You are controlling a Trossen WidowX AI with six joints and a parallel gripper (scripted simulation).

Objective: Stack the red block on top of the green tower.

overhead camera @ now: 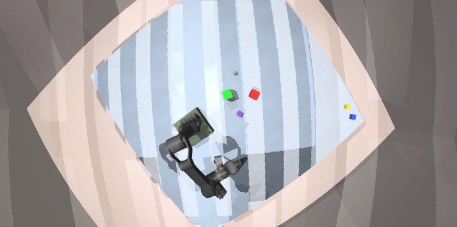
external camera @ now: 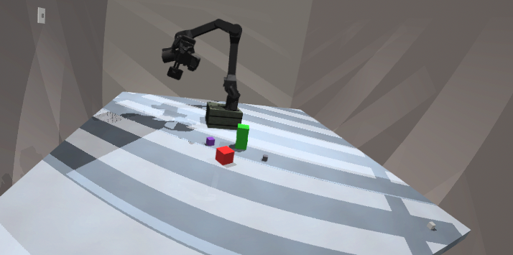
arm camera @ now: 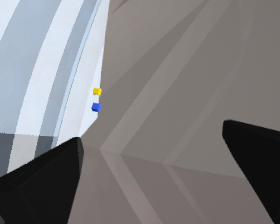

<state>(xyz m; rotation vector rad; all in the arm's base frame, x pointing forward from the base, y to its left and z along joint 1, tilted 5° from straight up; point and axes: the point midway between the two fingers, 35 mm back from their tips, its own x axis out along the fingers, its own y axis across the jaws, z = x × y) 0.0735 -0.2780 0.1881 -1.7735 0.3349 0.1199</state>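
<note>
Now: gripper tip 23 cm short of the red block, 17 cm to the right of it and 26 cm above it. From my gripper tip the other things lie so: yellow cube (63 cm ahead, 28 cm to the right, 27 cm below); then grey cube (23 cm ahead, 32 cm to the left, 28 cm below); then purple cube (10 cm ahead, 14 cm to the left, 27 cm below).
</note>
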